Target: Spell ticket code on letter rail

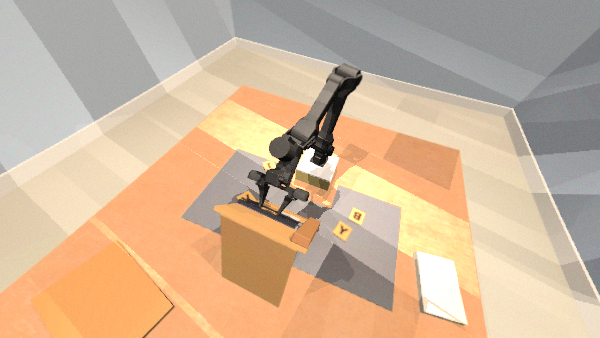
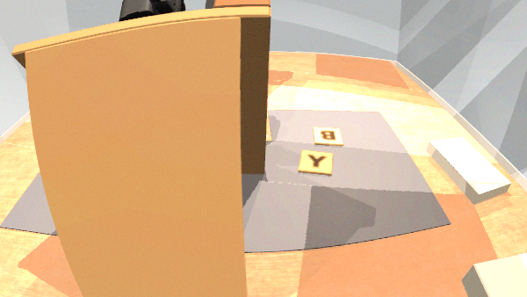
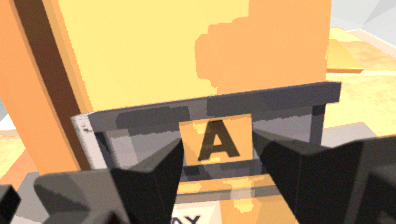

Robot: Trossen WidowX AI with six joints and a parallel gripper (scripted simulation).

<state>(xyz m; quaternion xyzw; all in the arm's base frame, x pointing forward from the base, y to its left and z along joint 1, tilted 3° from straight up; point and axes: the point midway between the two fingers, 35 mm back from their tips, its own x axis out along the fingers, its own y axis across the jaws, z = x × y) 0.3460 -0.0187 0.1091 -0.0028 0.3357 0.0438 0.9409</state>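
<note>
Now: gripper tip 6 cm past the white ticket, 4 cm to the right of it and 8 cm above it. From my gripper tip the other things lie so: grey mat (17 cm behind, 4 cm to the left, 17 cm below); then flat orange panel (38 cm ahead, 28 cm to the right, 17 cm below); then letter tile (right at my gripper tip).
</note>
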